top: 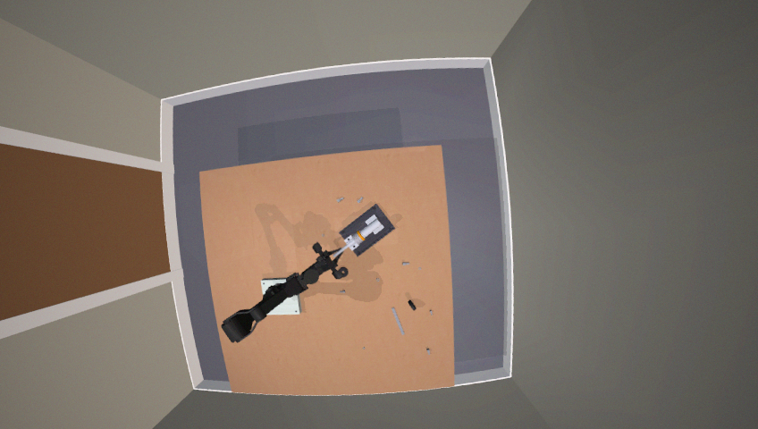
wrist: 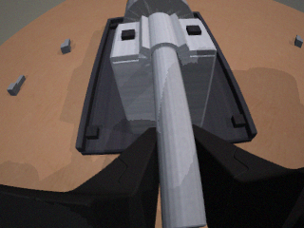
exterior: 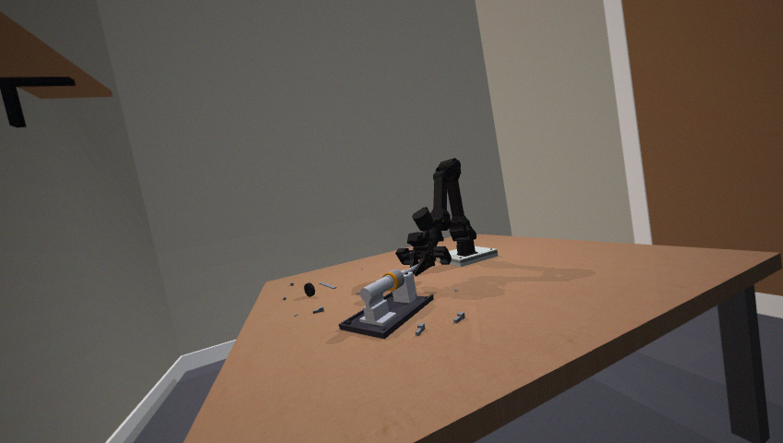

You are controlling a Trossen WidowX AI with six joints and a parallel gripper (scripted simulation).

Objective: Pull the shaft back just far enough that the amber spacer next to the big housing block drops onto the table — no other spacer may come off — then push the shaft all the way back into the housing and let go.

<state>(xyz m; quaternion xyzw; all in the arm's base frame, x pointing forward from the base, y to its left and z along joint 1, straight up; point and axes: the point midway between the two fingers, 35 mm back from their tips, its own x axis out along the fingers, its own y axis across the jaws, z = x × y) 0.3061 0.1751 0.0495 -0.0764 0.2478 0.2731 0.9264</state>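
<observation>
Now: gripper tip 5 cm short of the grey steel shaft, 3 cm to the right of it and 2 cm below it. Also, from my gripper tip: black disc (31 cm ahead, 31 cm to the right, 4 cm below); then amber spacer (9 cm ahead, 6 cm to the left, 2 cm above); then thin grey strip (24 cm ahead, 40 cm to the right, 6 cm below).
</observation>
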